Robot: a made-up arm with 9 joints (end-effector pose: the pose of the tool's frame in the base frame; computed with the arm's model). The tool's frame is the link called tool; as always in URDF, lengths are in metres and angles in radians.
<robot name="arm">
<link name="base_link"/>
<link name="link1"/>
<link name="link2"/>
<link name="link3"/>
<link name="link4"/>
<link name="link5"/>
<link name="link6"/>
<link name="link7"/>
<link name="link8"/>
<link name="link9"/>
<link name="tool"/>
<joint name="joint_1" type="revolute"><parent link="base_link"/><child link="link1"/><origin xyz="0.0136 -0.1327 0.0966" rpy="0 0 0"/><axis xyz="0 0 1"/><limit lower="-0.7" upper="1.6"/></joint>
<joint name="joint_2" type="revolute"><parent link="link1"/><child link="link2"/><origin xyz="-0.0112 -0.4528 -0.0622" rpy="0 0 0"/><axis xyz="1 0 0"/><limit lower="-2.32" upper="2.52"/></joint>
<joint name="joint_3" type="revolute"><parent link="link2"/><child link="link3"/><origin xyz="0.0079 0.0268 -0.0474" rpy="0 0 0"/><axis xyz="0.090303 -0.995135 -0.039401"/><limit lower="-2.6" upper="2.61"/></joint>
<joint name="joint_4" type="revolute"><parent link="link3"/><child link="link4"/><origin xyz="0.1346 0.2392 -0.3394" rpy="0 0 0"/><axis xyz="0.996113 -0.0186 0.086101"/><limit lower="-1.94" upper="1.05"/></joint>
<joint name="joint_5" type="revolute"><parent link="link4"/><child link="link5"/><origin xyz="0.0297 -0.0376 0.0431" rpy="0 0 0"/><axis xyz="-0.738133 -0.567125 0.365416"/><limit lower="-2.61" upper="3.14"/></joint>
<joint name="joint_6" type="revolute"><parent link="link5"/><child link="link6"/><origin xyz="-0.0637 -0.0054 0.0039" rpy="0 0 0"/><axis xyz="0 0 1"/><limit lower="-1.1" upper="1.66"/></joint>
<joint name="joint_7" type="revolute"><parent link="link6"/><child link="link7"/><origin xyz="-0.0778 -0.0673 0.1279" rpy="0 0 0"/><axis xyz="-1 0 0"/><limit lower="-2.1" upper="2.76"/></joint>
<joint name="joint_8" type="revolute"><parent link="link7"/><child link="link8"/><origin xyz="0.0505 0.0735 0.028" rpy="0 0 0"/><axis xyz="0 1 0"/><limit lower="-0.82" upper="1.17"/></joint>
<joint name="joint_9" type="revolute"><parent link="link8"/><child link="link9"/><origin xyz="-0.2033 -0.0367 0.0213" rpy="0 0 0"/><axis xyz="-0.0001 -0.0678 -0.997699"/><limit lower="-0.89" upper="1.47"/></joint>
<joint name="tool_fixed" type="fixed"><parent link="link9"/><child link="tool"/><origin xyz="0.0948 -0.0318 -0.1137" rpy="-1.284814 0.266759 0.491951"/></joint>
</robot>
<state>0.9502 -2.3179 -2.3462 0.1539 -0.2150 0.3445 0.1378 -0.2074 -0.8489</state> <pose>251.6 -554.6 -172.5 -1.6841 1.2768 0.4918</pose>
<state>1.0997 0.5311 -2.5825 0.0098 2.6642 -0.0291 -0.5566 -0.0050 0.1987</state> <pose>398.6 -535.0 157.7 -0.9855 1.1492 -2.5590</pose>
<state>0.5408 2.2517 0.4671 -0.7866 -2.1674 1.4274 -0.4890 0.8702 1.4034</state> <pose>179.1 -232.3 291.7 2.0506 -0.1471 1.2048</pose>
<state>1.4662 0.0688 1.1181 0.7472 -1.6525 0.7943 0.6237 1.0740 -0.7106</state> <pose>503.9 160.7 -146.2 -1.0375 1.2260 -1.7518</pose>
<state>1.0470 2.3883 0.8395 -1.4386 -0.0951 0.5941 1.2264 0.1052 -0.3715</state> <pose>644.7 -370.5 336.7 -1.2188 -0.5285 1.9096</pose>
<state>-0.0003 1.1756 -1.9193 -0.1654 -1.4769 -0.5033 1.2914 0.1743 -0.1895</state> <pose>-90.4 -473.2 155.0 -0.3006 -0.9287 -2.3112</pose>
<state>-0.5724 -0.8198 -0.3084 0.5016 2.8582 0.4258 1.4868 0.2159 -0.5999</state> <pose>-416.3 -622.2 -208.4 0.8149 -0.0576 0.1995</pose>
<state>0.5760 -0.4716 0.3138 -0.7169 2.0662 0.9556 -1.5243 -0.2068 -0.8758</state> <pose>182.8 -466.5 -329.5 1.3935 -0.4926 -1.9123</pose>
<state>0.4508 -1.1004 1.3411 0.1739 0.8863 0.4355 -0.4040 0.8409 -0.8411</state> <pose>387.7 -570.1 -196.3 2.0117 0.5183 -1.1493</pose>
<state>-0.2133 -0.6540 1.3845 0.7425 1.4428 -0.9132 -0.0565 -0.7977 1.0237</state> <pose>423.3 -608.3 -97.4 0.5298 -2.1238 -1.4055</pose>
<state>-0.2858 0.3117 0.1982 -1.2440 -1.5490 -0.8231 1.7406 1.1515 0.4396</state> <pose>277.8 -193.1 67.1 -0.4328 -2.9271 -0.4627</pose>
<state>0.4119 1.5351 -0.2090 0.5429 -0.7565 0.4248 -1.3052 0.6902 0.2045</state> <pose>-22.2 -240.3 8.3 -2.9853 0.4964 -0.8069</pose>
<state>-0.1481 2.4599 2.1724 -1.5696 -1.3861 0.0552 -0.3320 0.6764 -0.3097</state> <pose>-89.7 -1054.4 243.1 1.4974 -0.0766 -1.7278</pose>
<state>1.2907 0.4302 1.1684 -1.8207 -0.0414 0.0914 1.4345 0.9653 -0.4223</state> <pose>52.3 145.7 64.7 -2.1502 1.2154 -0.2348</pose>
